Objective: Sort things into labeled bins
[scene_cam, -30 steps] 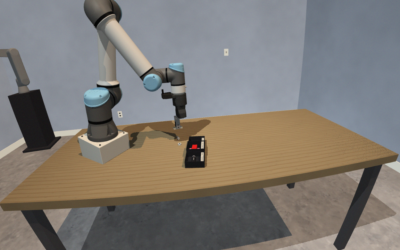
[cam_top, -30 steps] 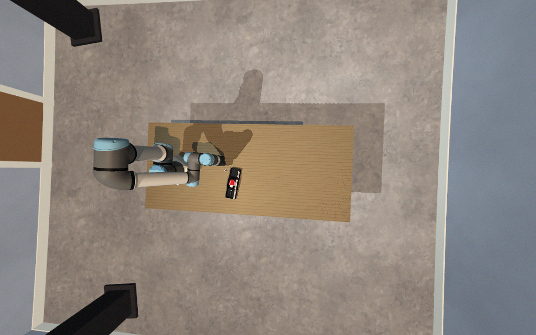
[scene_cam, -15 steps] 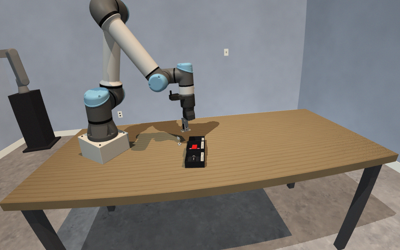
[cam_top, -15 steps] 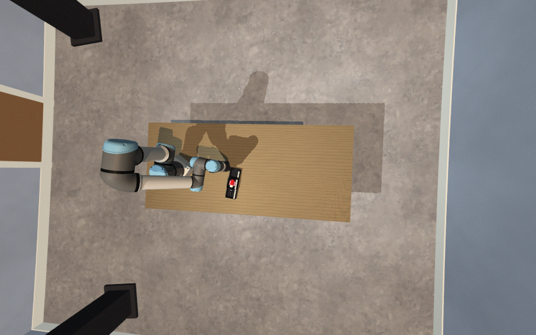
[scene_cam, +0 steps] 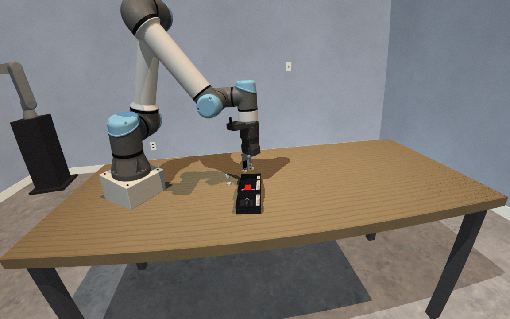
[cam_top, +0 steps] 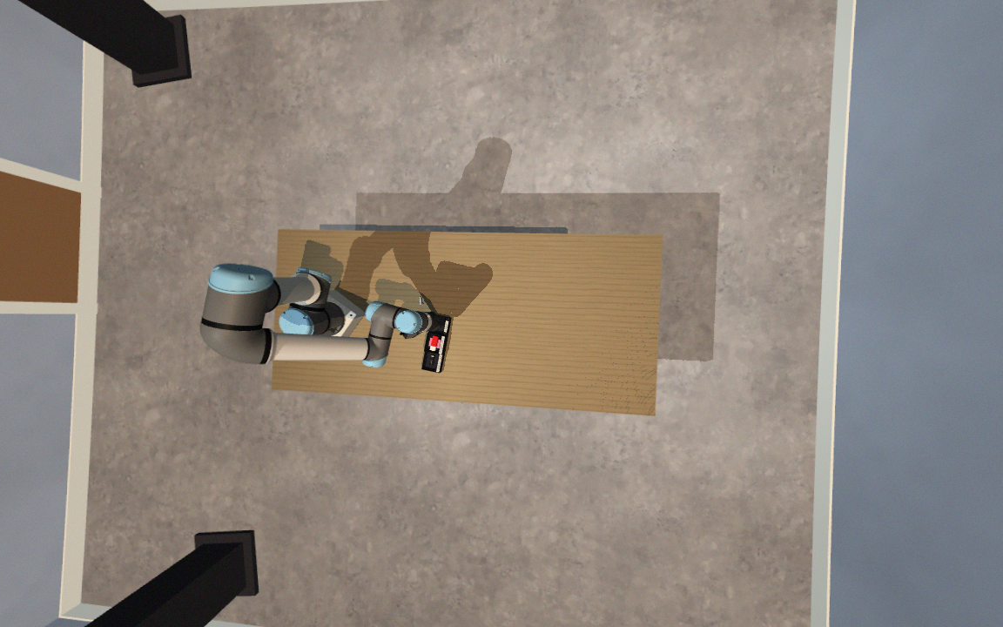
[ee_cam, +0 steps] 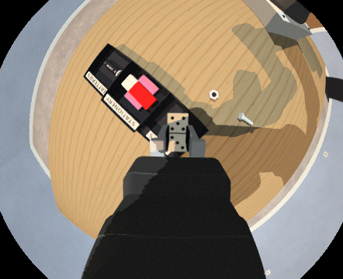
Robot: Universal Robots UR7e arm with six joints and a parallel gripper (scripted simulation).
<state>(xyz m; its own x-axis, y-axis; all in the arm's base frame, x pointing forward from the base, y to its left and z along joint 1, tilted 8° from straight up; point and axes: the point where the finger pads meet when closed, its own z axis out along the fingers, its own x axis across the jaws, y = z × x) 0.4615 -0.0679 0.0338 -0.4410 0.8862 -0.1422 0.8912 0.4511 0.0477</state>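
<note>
Right now my hand is 1 cm past the black bin tray, 9 cm to the left of it and 6 cm above it. The rest, counted from my hand: red block 2 cm behind, 9 cm to the right, 6 cm below; white domino 1 cm below; pink eraser 2 cm behind, 8 cm to the right, 8 cm below.
</note>
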